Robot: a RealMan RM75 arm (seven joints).
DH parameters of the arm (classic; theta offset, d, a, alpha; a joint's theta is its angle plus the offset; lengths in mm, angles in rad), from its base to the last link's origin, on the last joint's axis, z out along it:
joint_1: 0 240.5 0 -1.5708
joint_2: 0 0 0 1.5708
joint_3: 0 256 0 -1.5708
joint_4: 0 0 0 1.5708
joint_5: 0 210 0 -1.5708
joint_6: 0 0 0 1.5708
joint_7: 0 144 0 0
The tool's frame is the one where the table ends.
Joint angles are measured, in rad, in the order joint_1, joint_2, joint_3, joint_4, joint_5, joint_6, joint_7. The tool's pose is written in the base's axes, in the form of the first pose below.
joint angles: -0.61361, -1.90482, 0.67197, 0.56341, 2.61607, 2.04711, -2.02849
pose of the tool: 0.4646 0.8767 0.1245 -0.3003; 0.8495 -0.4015 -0.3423 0.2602; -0.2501 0.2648 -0.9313 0.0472; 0 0 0 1
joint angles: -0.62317, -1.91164, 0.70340, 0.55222, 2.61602, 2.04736, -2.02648
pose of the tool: 0.4759 0.8720 0.1144 -0.2975; 0.8331 -0.4053 -0.3765 0.2592; -0.2819 0.2745 -0.9193 0.0420; 0 0 0 1
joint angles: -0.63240, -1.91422, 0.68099, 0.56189, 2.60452, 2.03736, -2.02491
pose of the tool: 0.4891 0.8635 0.1233 -0.2936; 0.8372 -0.4250 -0.3441 0.2659; -0.2447 0.2716 -0.9308 0.0423; 0 0 0 1
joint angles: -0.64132, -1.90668, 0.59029, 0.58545, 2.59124, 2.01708, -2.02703
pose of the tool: 0.4888 0.8586 0.1547 -0.2906; 0.8620 -0.4480 -0.2372 0.2801; -0.1343 0.2493 -0.9591 0.0513; 0 0 0 1
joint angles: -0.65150, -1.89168, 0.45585, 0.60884, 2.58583, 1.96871, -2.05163
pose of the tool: 0.4484 0.8746 0.1843 -0.2916; 0.8936 -0.4434 -0.0697 0.2991; 0.0208 0.1960 -0.9804 0.0666; 0 0 0 1
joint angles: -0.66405, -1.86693, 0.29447, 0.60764, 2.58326, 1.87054, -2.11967
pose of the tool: 0.3360 0.9202 0.2006 -0.2987; 0.9176 -0.3679 0.1507 0.3223; 0.2125 0.1335 -0.9680 0.0858; 0 0 0 1
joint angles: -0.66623, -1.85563, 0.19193, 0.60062, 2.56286, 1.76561, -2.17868
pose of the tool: 0.2279 0.9537 0.1963 -0.3073; 0.9026 -0.2825 0.3248 0.3394; 0.3652 0.1032 -0.9252 0.0985; 0 0 0 1
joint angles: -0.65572, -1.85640, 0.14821, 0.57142, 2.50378, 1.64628, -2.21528
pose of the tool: 0.1325 0.9728 0.1899 -0.3165; 0.8624 -0.2075 0.4617 0.3522; 0.4886 0.1026 -0.8665 0.1016; 0 0 0 1
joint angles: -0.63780, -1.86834, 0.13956, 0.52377, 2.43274, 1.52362, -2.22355
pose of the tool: 0.0514 0.9828 0.1773 -0.3266; 0.8156 -0.1437 0.5605 0.3599; 0.5764 0.1158 -0.8090 0.0951; 0 0 0 1
